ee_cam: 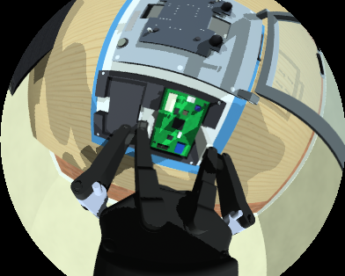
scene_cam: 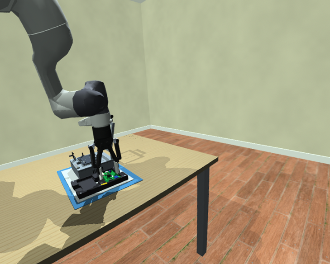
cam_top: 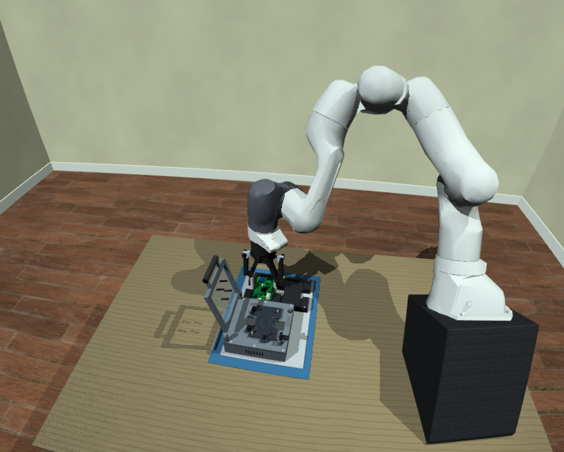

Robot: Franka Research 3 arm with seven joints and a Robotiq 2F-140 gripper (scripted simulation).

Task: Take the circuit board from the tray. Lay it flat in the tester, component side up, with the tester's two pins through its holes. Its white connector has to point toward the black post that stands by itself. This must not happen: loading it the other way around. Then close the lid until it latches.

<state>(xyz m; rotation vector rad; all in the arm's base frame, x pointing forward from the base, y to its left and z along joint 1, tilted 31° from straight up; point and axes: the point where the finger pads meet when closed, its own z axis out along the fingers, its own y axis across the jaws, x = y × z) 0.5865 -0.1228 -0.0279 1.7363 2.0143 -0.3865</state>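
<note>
Now: the green circuit board 20 mm below my hand. From my hand the other things lie so: lid: 70 mm ahead, 180 mm to the left, 140 mm above.
</note>
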